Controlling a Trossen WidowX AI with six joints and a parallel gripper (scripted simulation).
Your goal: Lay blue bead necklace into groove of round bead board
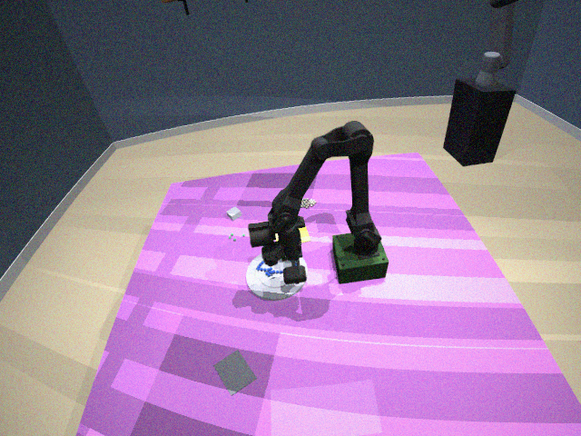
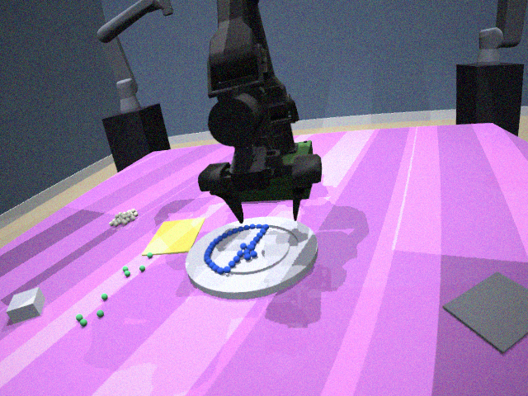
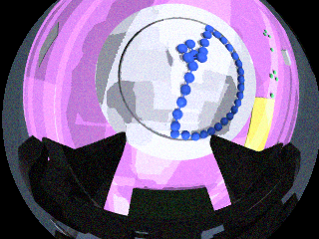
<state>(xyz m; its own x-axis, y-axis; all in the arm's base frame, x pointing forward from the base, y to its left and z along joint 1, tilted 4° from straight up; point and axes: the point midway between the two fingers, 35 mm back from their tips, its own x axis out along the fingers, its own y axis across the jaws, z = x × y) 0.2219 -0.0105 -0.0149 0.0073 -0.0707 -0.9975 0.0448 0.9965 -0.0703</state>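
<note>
Now: the round white bead board 6 cm ahead of my gripper tip, 2 cm to the right of it and 1 cm below it. The rest, counted from my gripper tip: yellow sheet: 1 cm behind, 18 cm to the right, 2 cm below; grey tile: 20 cm ahead, 28 cm to the left, 2 cm below; cube: 21 cm ahead, 35 cm to the right, 1 cm below.
</note>
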